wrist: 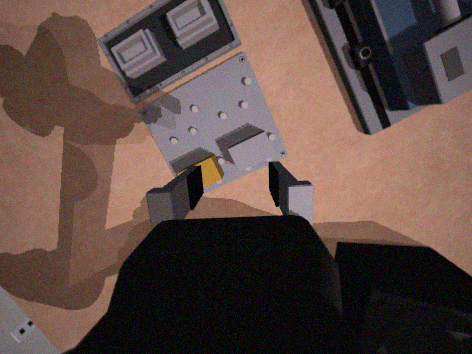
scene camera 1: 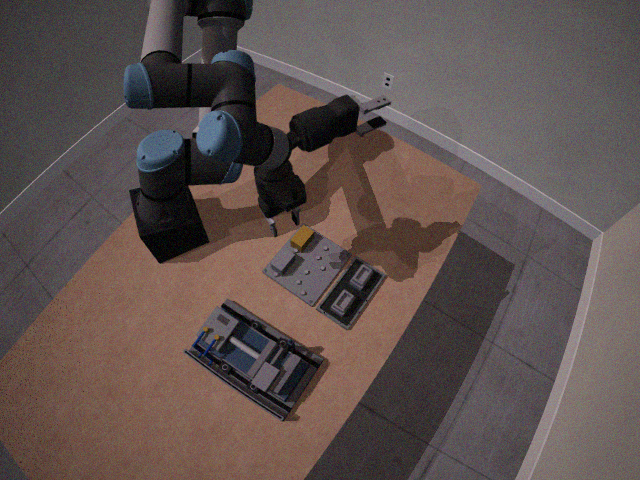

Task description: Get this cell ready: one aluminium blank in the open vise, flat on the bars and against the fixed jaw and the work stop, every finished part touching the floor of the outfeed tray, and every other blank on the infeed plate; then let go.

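My gripper above the infeed plate's near edge is open and empty. The second gripper on the bracket is open, pointing sideways. On the infeed plate stand a grey blank and a yellow block, partly hidden by a finger in the wrist view. Two finished parts stand apart in the outfeed tray. A light grey block lies in the vise; its contacts are too small to tell.
Small round pins stand up from the infeed plate. Blue handles with yellow ends are at the vise's left end. The black robot base stands behind the vise and left of the plate. The tray lies beside the plate across a narrow gap.
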